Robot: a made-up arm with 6 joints.
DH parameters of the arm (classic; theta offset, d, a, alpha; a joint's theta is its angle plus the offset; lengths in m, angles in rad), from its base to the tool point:
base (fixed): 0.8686 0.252 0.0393 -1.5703
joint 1: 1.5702 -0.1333 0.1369 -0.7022
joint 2: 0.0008 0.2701 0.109 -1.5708
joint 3: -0.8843 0 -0.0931 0
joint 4: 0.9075 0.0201 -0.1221 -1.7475
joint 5: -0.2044 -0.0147 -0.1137 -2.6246
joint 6: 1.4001 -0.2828 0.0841 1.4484
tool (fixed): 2.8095 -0.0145 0 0
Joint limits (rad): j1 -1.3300..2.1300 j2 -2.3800..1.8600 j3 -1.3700..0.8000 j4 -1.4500..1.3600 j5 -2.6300..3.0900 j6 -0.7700..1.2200
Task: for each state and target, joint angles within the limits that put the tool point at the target. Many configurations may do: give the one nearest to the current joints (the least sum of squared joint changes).
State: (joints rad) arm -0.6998 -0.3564 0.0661 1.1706 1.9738 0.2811
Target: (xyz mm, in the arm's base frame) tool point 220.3 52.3 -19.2
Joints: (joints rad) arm -0.2868 -0.4208 -0.4831 0.6887 2.1690 0.2116
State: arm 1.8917 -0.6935 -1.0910 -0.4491 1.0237 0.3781
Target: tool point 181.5 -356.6 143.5
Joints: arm 1.2221 -0.5438 -0.6326 -0.0936 0.0398 0.6904
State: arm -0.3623 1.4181 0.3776 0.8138 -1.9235 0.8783
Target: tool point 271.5 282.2 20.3
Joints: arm -0.9559 1.6980 -0.1391 0.4000 -2.0827 1.0042
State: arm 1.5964 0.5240 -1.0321 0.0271 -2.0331 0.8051
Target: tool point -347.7 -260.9 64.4
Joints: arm 1.4156 0.1027 -1.3687 -0.2034 -2.2852 0.8994
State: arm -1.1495 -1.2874 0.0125 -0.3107 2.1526 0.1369
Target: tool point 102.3 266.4 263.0
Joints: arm -1.0047 -1.3472 -0.0505 -0.4679 2.2582 0.1012
